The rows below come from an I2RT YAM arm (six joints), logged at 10 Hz.
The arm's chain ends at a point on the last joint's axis. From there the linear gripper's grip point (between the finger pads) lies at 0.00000 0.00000 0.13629 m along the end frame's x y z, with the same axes.
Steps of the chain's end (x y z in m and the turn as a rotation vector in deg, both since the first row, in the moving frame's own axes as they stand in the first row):
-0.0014 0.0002 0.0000 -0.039 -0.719 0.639
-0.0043 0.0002 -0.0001 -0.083 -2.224 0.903
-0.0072 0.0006 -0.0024 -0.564 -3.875 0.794
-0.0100 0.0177 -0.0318 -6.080 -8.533 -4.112
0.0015 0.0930 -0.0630 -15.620 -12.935 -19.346
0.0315 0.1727 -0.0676 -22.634 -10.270 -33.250
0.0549 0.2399 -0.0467 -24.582 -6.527 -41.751
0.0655 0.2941 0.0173 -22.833 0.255 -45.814
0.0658 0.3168 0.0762 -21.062 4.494 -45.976
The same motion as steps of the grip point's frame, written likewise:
-0.0031 0.0003 0.0000 -0.039 -0.719 0.639
-0.0096 0.0004 -0.0002 -0.083 -2.224 0.903
-0.0164 0.0019 -0.0027 -0.564 -3.875 0.794
-0.0296 0.0328 -0.0341 -6.080 -8.533 -4.112
-0.0219 0.1338 -0.0714 -15.620 -12.935 -19.346
0.0241 0.2287 -0.0799 -22.634 -10.270 -33.250
0.0612 0.2969 -0.0593 -24.582 -6.527 -41.751
0.0863 0.3412 0.0072 -22.833 0.255 -45.814
0.0940 0.3566 0.0672 -21.062 4.494 -45.976

